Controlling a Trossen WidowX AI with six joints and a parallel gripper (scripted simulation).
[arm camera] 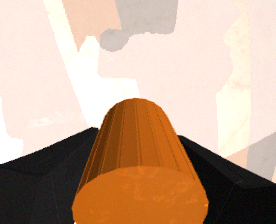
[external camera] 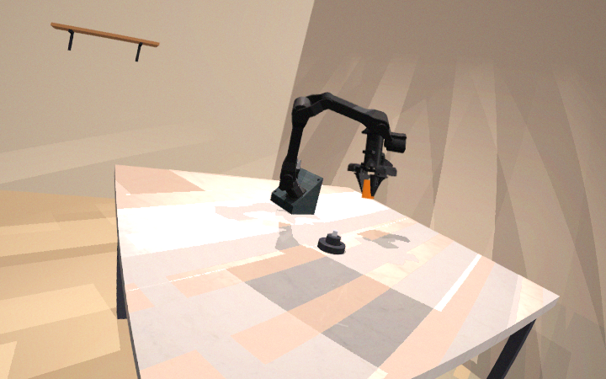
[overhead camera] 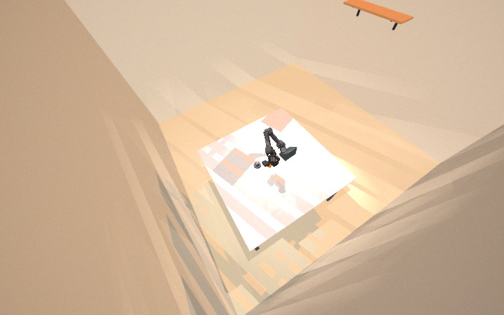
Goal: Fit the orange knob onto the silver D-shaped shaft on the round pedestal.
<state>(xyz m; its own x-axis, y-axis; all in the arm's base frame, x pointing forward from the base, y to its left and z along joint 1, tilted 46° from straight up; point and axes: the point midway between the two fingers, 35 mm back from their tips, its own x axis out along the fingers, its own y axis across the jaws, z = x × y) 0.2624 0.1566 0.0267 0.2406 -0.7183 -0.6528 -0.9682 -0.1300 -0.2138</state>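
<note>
Right now my gripper tip is 150 mm to the left of the round pedestal, 130 mm above it and 60 mm short of it. Also, from my gripper tip: orange knob 30 mm above, 10 mm behind.
</note>
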